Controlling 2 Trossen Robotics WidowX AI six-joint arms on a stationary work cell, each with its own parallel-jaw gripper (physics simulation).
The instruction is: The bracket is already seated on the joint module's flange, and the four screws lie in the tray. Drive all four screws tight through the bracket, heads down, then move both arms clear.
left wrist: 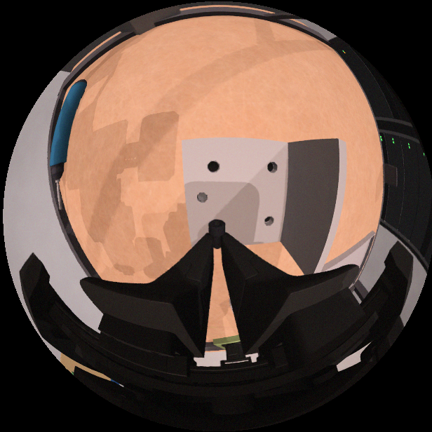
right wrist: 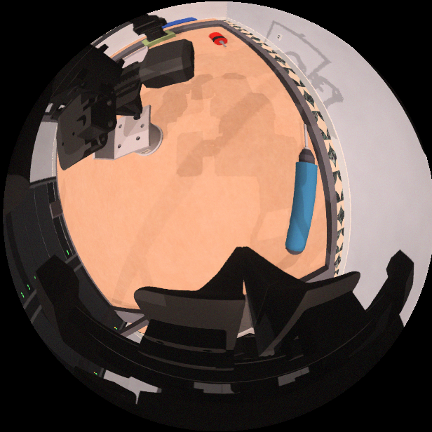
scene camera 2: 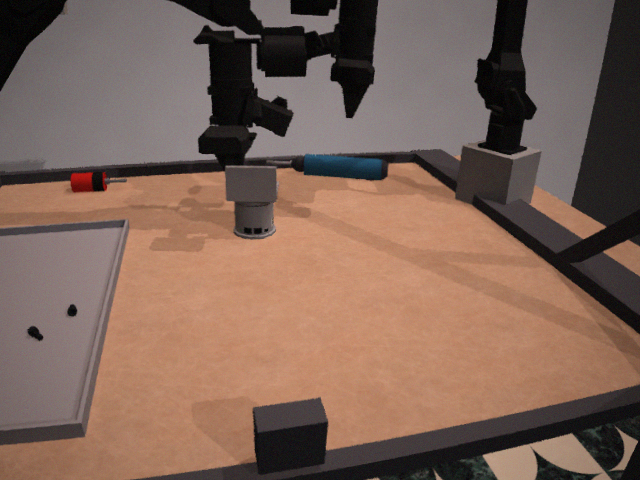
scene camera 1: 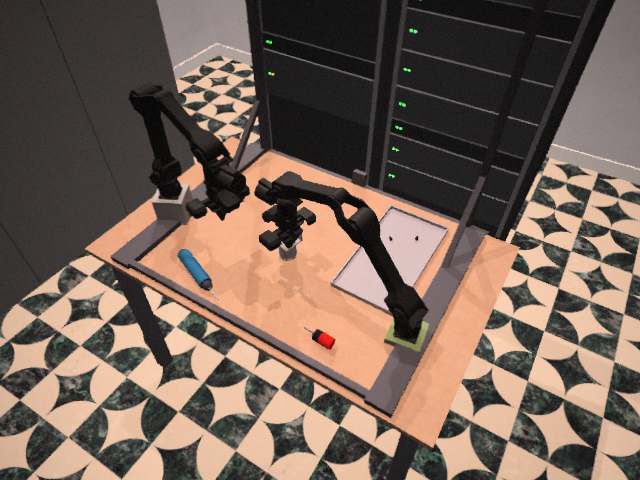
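Seen in the pictures: left gripper, fingertip midpoint: [scene camera 2: 235,184] [scene camera 1: 289,246]; right gripper, fingertip midpoint: [scene camera 2: 349,117] [scene camera 1: 222,219]; left arm's base, origin of the base link: [scene camera 1: 407,331]; right arm's base, origin of the base link: [scene camera 2: 502,148] [scene camera 1: 170,193].
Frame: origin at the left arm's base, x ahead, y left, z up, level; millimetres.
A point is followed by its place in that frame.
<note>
The grey bracket [scene camera 2: 251,183] {x 435, y -171, z 66 mm} [left wrist: 240,155] [right wrist: 131,135] sits on the round joint module [scene camera 1: 287,254] {x 434, y -112, z 6 mm} [scene camera 2: 254,219] {x 440, y -166, z 10 mm} [right wrist: 158,140]. My left gripper [scene camera 2: 232,160] [left wrist: 216,238] is shut on a black screw [left wrist: 216,227], low over the bracket's edge. The screw's head hides the spot below it in the left wrist view. Three open holes show there, plus a black round spot [left wrist: 213,166], screw head or dark hole, I cannot tell. Two black screws [scene camera 1: 390,238] {x 158, y -330, z -7 mm} [scene camera 1: 416,238] {x 79, y -367, z -7 mm} [scene camera 2: 71,310] {x 195, y -304, z -10 mm} [scene camera 2: 35,333] {x 160, y -339, z -10 mm} lie in the tray [scene camera 1: 361,268] {x 202, y -175, z -17 mm} [scene camera 2: 51,258] {x 160, y -151, z -17 mm}. My right gripper [scene camera 2: 351,113] {x 627, y -63, z 125 mm} [right wrist: 241,251] is shut and empty, held high.
A blue-handled screwdriver [scene camera 1: 193,268] {x 664, y 69, z 19 mm} [scene camera 2: 343,166] {x 667, y 38, z 7 mm} [left wrist: 70,120] [right wrist: 304,205] lies near the table edge. A red-handled screwdriver [scene camera 1: 324,338] {x 198, y 126, z 12 mm} [scene camera 2: 87,181] {x 202, y 104, z 3 mm} [right wrist: 218,38] lies farther along that edge. A dark block [scene camera 2: 290,435] {x 359, y -579, z 26 mm} stands on the frame at the opposite edge.
</note>
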